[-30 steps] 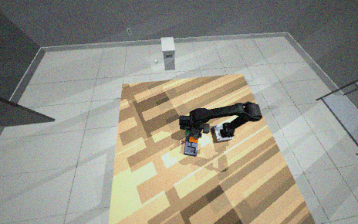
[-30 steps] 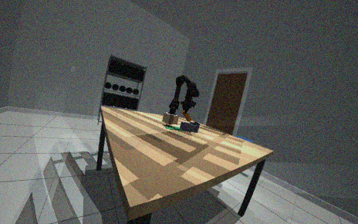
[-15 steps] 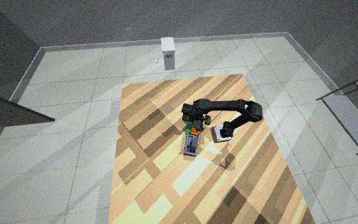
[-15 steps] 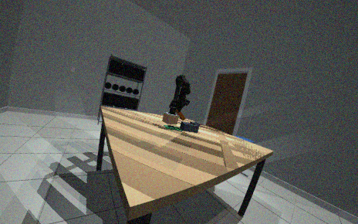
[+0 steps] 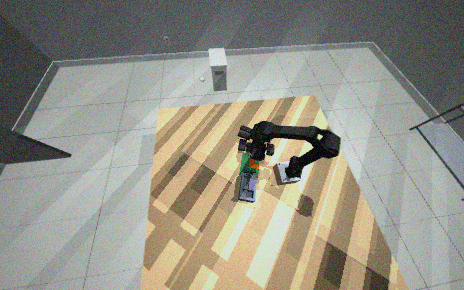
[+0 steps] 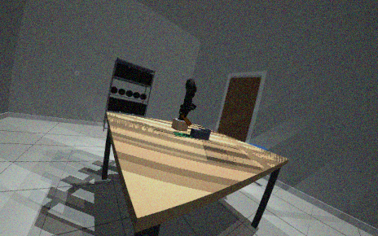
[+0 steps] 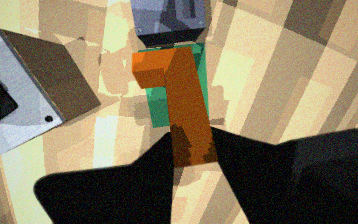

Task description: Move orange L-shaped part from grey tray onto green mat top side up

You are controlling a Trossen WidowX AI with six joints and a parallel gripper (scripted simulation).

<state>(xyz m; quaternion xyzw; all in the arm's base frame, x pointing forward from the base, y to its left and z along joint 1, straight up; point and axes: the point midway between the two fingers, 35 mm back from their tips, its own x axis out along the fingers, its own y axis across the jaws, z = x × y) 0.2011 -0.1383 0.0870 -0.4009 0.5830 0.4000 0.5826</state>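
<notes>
Now: the green mat 1 cm ahead of my gripper tip, 2 cm to the left of it and 16 cm below it. Round my gripper tip: orange L-shaped part (4 cm to the left, 3 cm below).
</notes>
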